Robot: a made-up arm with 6 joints.
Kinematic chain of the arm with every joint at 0, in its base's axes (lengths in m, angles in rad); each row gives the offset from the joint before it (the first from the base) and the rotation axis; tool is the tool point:
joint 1: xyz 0 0 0.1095 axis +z
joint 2: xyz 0 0.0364 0 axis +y
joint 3: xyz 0 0 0.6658 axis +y
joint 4: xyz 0 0 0.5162 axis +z
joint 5: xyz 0 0 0 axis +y
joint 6: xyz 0 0 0.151 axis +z
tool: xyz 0 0 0
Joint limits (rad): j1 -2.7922..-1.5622 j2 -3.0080..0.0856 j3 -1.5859..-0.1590 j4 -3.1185..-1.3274 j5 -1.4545..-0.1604 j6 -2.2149..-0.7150
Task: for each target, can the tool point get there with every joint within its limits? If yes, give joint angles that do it. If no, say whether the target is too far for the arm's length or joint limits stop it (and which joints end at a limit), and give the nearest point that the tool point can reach.
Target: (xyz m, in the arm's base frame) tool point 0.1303 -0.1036 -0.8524
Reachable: yes | joints -2.2569 -2.4861 -1.3909 -1.5097 -1.0406 -0.9072
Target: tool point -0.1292 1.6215 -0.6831
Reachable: no: too far | nearest point 0.0267 1.1944 -0.4738 | short by 0.501 m
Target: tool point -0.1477 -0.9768 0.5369
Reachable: no: joint limits stop it (at a limit: joint 1, joint 2, joint 3, joint 5) | nearest point -0.0186 -0.1895 1.3099 | short by 1.111 m
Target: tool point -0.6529 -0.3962 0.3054
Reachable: no: joint limits stop it (at a limit: joint 1, joint 2, joint 3, joint 4) | nearest point -0.4224 -0.3243 -0.5905 | short by 0.928 m
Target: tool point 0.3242 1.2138 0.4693
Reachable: yes | joints -1.7664 -1.1545 -0.3633 -2.4600 -0.5009 -1.0875
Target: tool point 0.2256 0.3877 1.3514
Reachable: yes | joints -1.9906 -0.2271 -0.2934 -2.8474 -0.2671 -1.9007
